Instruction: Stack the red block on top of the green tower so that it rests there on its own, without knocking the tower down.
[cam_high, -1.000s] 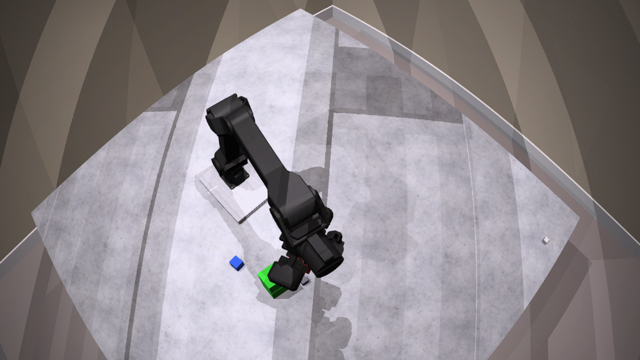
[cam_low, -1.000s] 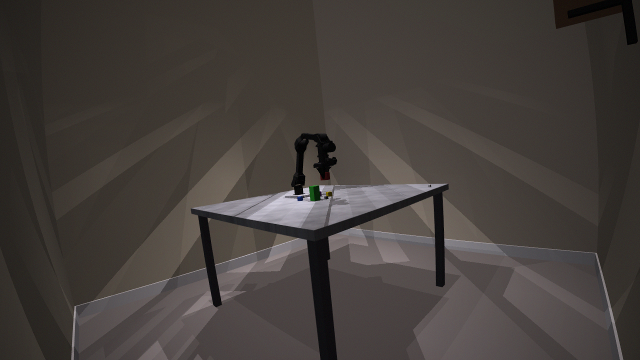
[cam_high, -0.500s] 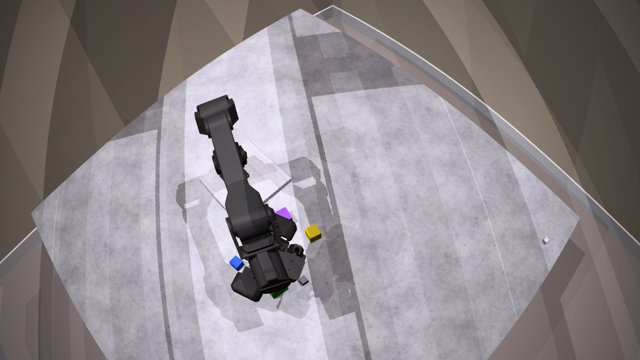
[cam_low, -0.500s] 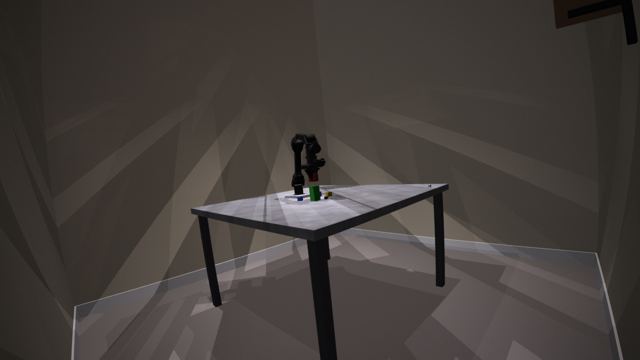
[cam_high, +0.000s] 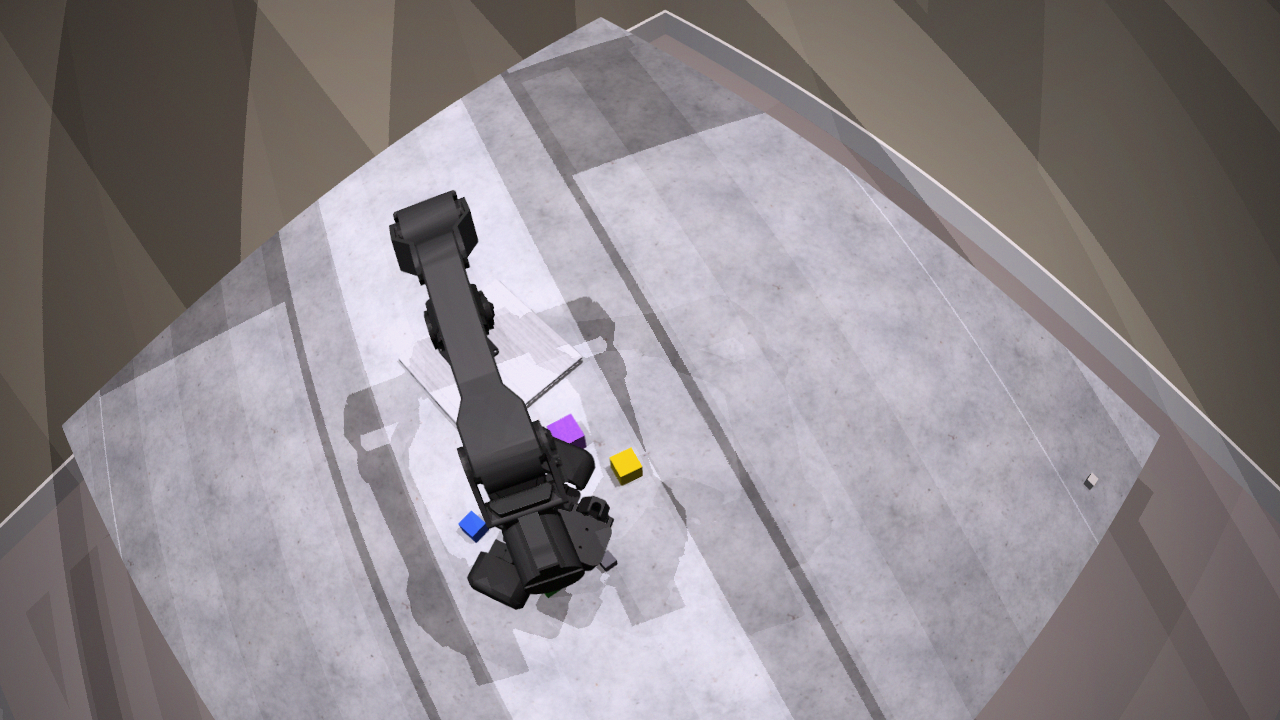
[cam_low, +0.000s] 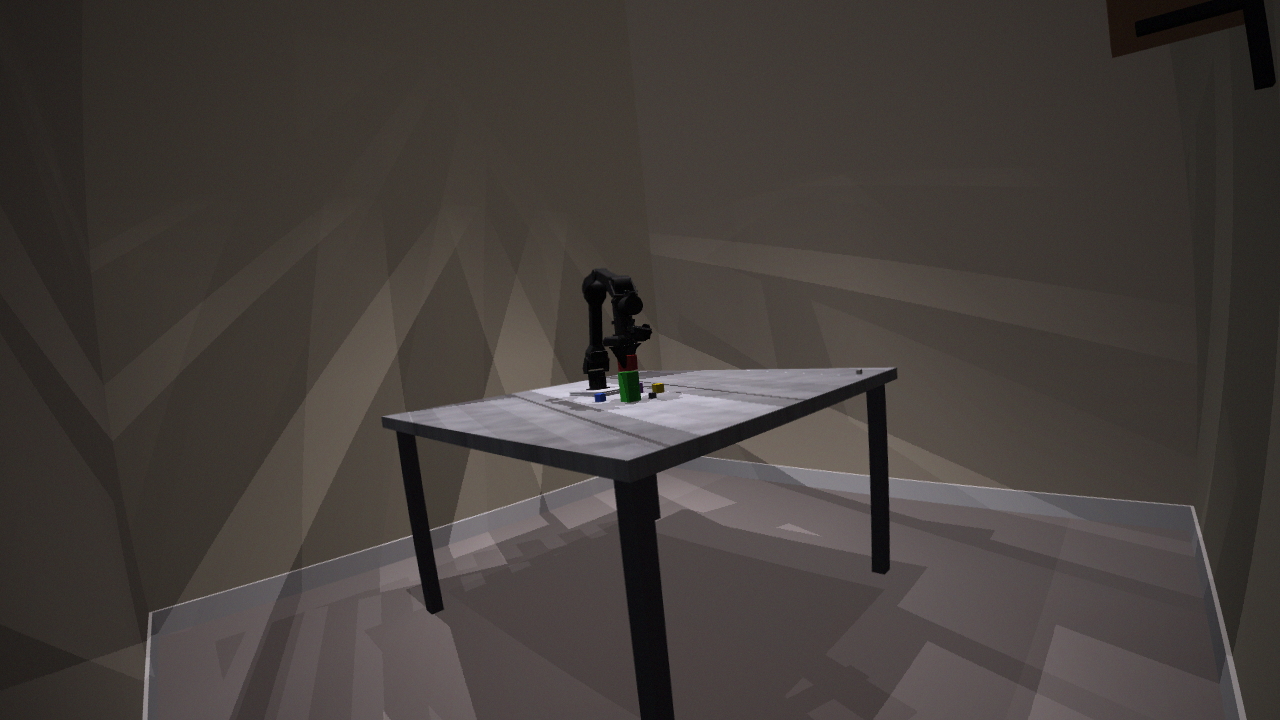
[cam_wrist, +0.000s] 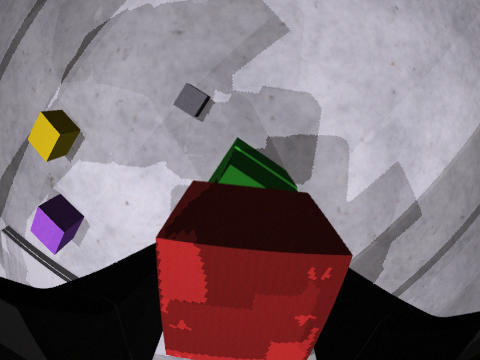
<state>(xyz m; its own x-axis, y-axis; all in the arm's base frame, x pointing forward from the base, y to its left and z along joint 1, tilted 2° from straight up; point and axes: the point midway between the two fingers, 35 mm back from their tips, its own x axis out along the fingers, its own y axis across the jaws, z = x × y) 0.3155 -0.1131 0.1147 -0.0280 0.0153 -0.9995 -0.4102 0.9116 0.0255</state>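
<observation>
Right now my gripper tip is 100 mm above the small grey cube, 60 mm to the right of it and 30 mm short of it. Round my gripper tip: blue cube (110 mm behind, 90 mm below, 40 mm to the right); then yellow cube (160 mm to the left, 90 mm below, 50 mm behind); then red block (10 mm above).
</observation>
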